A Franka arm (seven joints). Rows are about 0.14 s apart.
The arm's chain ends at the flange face. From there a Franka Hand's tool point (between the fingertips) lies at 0.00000 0.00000 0.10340 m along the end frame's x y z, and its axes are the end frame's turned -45 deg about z.
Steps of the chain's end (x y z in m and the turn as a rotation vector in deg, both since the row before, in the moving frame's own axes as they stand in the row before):
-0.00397 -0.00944 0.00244 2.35 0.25 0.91
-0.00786 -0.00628 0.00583 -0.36 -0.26 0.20
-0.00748 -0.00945 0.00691 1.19 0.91 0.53
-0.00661 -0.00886 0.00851 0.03 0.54 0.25
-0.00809 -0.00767 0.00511 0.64 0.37 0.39
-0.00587 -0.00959 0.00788 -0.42 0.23 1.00
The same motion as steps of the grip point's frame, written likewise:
0.00721 -0.01213 0.00235 1.48 1.84 0.91
-0.00191 -0.00987 0.00583 -0.07 -0.44 0.20
0.00407 -0.01232 0.00687 0.20 1.48 0.53
0.00232 -0.01029 0.00851 -0.36 0.40 0.25
0.00099 -0.01148 0.00510 0.19 0.71 0.39
0.00238 -0.01010 0.00788 -0.46 -0.13 1.00

